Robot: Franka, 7 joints.
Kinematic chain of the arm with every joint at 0, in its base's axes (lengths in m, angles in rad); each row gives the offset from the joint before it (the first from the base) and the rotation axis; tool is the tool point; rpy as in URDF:
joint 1: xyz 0 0 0.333 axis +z
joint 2: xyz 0 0 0 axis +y
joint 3: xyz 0 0 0.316 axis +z
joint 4: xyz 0.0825 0 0 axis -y
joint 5: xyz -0.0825 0 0.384 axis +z
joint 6: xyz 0 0 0 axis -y
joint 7: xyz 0.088 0 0 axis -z
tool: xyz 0 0 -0.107 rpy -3.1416 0 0
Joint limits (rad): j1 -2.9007..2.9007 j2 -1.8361..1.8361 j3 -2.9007..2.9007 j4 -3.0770..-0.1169 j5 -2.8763..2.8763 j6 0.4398..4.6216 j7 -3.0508..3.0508
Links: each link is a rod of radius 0.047 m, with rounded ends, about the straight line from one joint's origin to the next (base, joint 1, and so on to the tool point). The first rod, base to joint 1, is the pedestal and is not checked.
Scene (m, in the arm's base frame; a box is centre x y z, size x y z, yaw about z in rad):
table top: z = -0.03
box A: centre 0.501 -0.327 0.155 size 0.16 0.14 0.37 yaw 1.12
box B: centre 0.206 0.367 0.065 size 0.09 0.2 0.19 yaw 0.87
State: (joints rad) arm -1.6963 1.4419 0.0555 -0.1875 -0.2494 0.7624 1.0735
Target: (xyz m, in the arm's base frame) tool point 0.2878 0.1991 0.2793
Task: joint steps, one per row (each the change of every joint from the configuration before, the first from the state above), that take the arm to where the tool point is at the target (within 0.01 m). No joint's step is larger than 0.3 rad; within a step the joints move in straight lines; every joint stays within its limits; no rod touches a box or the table.
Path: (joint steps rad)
1: -0.0751 -0.1634 0.2383 -0.2070 -0.0587 0.1382 0.1056
2: -0.0752 -0.1634 0.2383 -0.2071 -0.0587 0.1381 0.1056
3: -0.0751 -0.1634 0.2384 -0.2070 -0.0588 0.1382 0.1055
4: -0.0751 -0.1634 0.2383 -0.2070 -0.0587 0.1381 0.1056
5: 0.2641 0.1017 0.2257 -0.2015 0.0642 -0.2188 -0.0296
6: 0.2640 0.1017 0.2258 -0.2015 0.0643 -0.2188 -0.0297
7: 0.2641 0.1016 0.2257 -0.2014 0.0642 -0.2188 -0.0297
8: 0.2641 0.1017 0.2258 -0.2015 0.0642 -0.2188 -0.0297
9: 0.0848 0.0386 -0.2037 -0.1131 0.1152 0.0634 -0.1012
10: 0.0848 0.0386 -0.2037 -0.1130 0.1153 0.0634 -0.1012
11: 0.0848 0.0386 -0.2038 -0.1131 0.1152 0.0635 -0.1012

